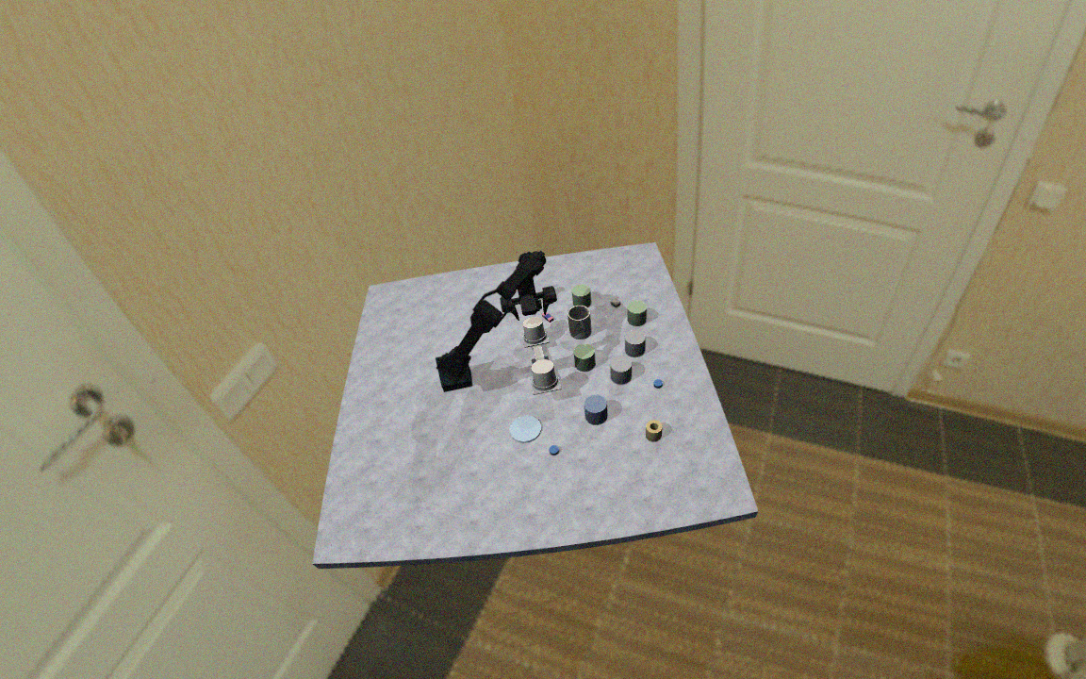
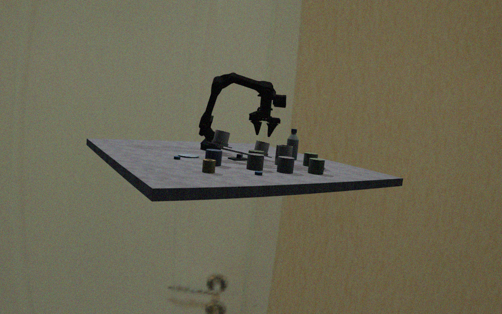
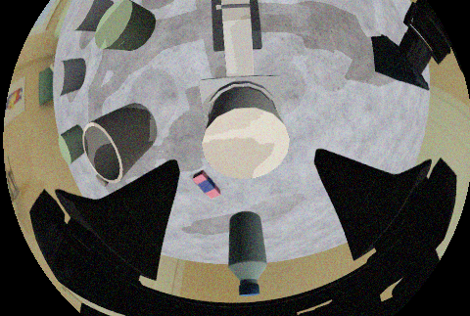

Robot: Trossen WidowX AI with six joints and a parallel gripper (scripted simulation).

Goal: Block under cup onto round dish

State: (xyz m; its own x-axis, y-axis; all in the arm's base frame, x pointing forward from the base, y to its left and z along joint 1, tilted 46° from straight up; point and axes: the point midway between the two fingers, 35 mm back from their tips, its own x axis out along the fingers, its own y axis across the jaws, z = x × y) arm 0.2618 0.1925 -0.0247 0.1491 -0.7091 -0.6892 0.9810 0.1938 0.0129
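Now: the greenish block 8 cm below my gripper tip. Round my gripper tip: balance beam (13 cm to the right, 8 cm below, 2 cm ahead); pale blue round dish (38 cm to the right, 12 cm below, 5 cm behind).
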